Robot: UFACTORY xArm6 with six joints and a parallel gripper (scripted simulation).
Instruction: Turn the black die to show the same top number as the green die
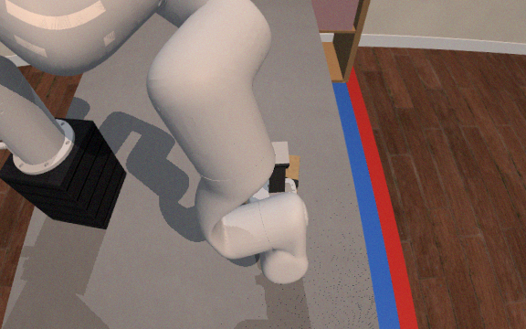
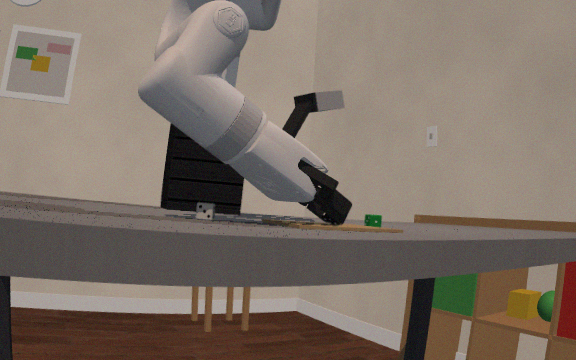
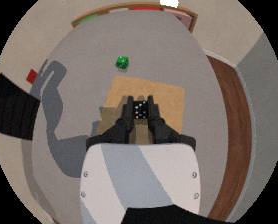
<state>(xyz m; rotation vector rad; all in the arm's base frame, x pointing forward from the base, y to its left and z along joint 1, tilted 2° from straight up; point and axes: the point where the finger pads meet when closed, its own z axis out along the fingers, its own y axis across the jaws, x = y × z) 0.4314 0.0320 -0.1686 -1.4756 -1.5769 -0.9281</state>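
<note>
Now: hand 3 cm above the tan mat. The rest, counted from my hand: green die 11 cm to the left, 5 cm behind, 2 cm below; black die 1 cm to the left, 1 cm below; white die 16 cm to the right, 2 cm below, 2 cm behind.
</note>
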